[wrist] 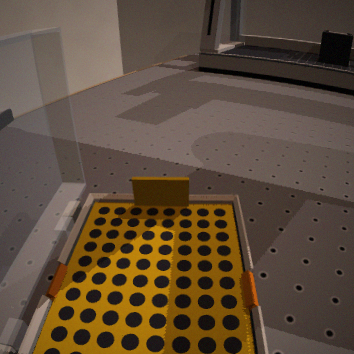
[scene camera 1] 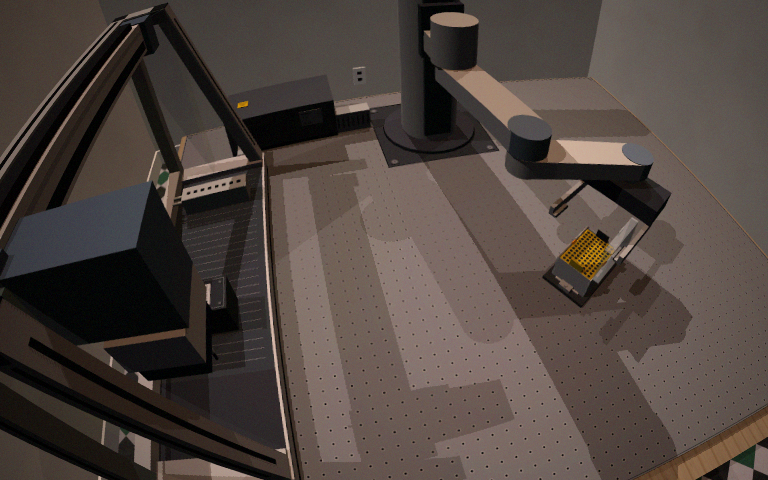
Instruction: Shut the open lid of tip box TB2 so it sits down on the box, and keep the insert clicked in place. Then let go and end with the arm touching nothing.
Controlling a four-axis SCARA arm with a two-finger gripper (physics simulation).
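Where they show: gripper, fingertip midpoint: [wrist: 179, 87] [scene camera 1: 585, 235]; arm's base at its link origin: [scene camera 1: 429, 131].
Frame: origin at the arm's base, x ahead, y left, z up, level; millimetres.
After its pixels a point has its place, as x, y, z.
Tip box TB2 [scene camera 1: 573, 277] @[605, 112, 52] [wrist: 241, 225] @[552, 113, 73] sits on a dark base at the right of the table. Its yellow insert [scene camera 1: 586, 253] @[571, 158, 70] [wrist: 173, 280] @[566, 154, 70] lies inside the rim, with orange clips at both long sides in the wrist view and a yellow tab [wrist: 160, 192] @[597, 115, 79] raised at the far end. The clear lid [scene camera 1: 625, 234] @[617, 192, 164] [wrist: 47, 105] @[647, 136, 128] stands open, roughly upright, along one long side. My gripper [scene camera 1: 589, 234] @[578, 126, 140] is open and empty. One finger hangs above the opposite side of the box; the other is beside the lid's outer face. Whether it touches the lid is unclear.
A framed enclosure with a dark block [scene camera 1: 96, 260] @[778, -505, 497] stands at the left. A black box [scene camera 1: 286, 113] @[-35, -378, 115] and the arm's column [scene camera 1: 416, 84] @[56, -50, 188] stand at the back. The table's wooden edge [scene camera 1: 707, 447] @[1011, 239, 0] runs along the front right.
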